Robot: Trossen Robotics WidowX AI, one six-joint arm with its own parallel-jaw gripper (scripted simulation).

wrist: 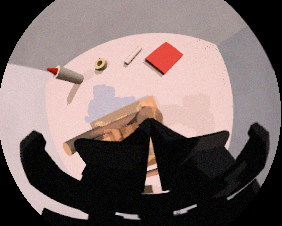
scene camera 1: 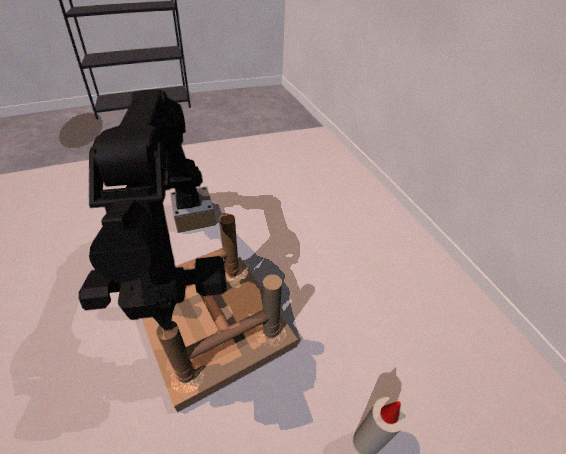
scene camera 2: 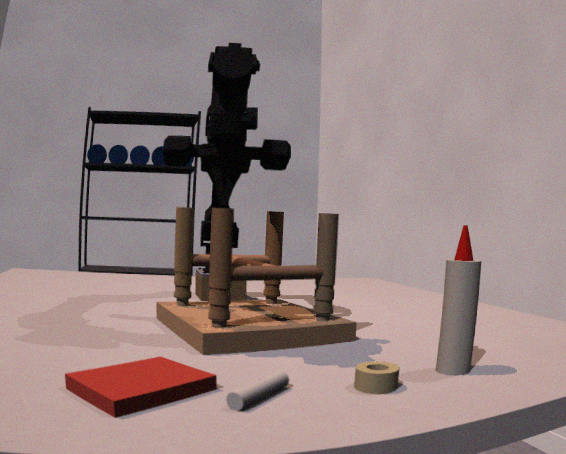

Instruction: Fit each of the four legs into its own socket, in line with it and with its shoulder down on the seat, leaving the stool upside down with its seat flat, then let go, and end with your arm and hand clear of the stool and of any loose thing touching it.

Note:
The pictures show: the gripper and a red slab.
The gripper shows as well in the wrist view and in scene camera 2.

